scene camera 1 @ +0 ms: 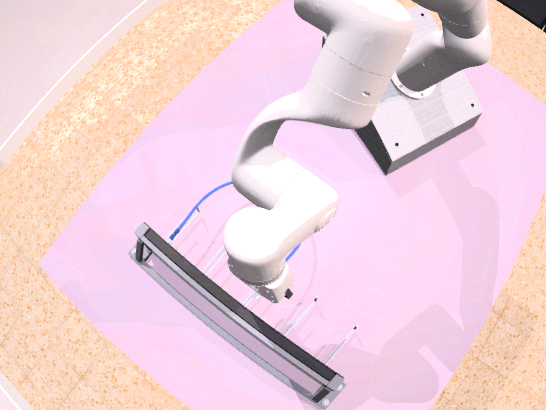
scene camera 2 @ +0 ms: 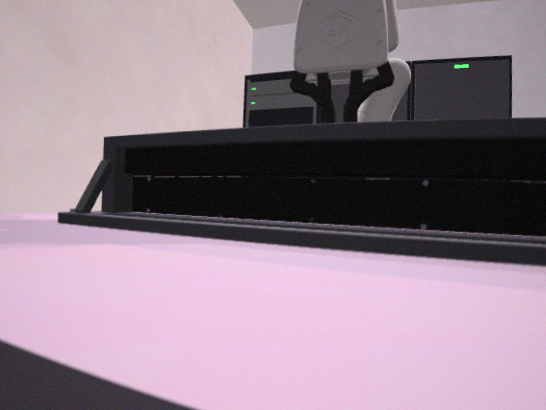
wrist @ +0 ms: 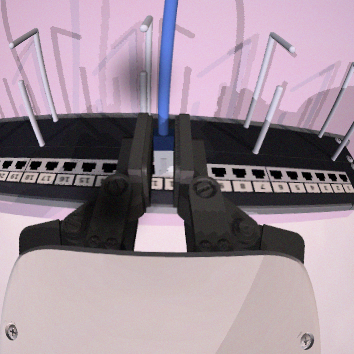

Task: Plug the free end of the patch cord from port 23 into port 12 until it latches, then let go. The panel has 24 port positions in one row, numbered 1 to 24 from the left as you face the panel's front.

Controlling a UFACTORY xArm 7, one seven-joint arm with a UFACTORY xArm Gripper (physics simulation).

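Places are measured from the arm's base along level axes (x back, y up, z left), in metres.
Pixels of known places: gripper, fingertip midpoint: (wrist: 163, 133); arm's base, link origin: (scene camera 1: 411, 73).
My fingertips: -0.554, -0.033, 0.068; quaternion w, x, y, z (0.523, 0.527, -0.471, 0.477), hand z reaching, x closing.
Note:
For each thing: its middle in the pictures, then the offset to it from my fingertips, as dx, dy, dz. "*": a spot on its surface instead.
- free plug, body centre: (wrist: 163, 166) -0.022, +0.005, +0.003
- cord, surface spot: (wrist: 167, 65) * +0.040, -0.001, -0.003
- black panel, surface spot: (wrist: 75, 135) * -0.059, -0.059, -0.079
My gripper (wrist: 163, 133) (scene camera 2: 339, 117) is shut on the free plug (wrist: 163, 159) of the blue patch cord, with its dark blue boot and clear body between the fingers. The cord (wrist: 167, 65) runs up and away from it. The plug is over the port row near the middle of the black panel (wrist: 75, 135) (scene camera 1: 200, 274) (scene camera 2: 200, 137). Labels 15 and 9 show either side; the fingers and plug hide the ports between, so port 12 and any gap cannot be told. In scene camera 1, the cord's other plug (scene camera 1: 174, 234) is at the panel's left end.
White cable rods (wrist: 259, 80) (scene camera 1: 300, 317) stand up behind the port row, one close beside the left finger in the wrist view. The metal arm base (scene camera 1: 435, 120) is at the back right. Dark cabinets (scene camera 2: 462, 95) show beyond the panel, whose top edge hides the plug in scene camera 2.

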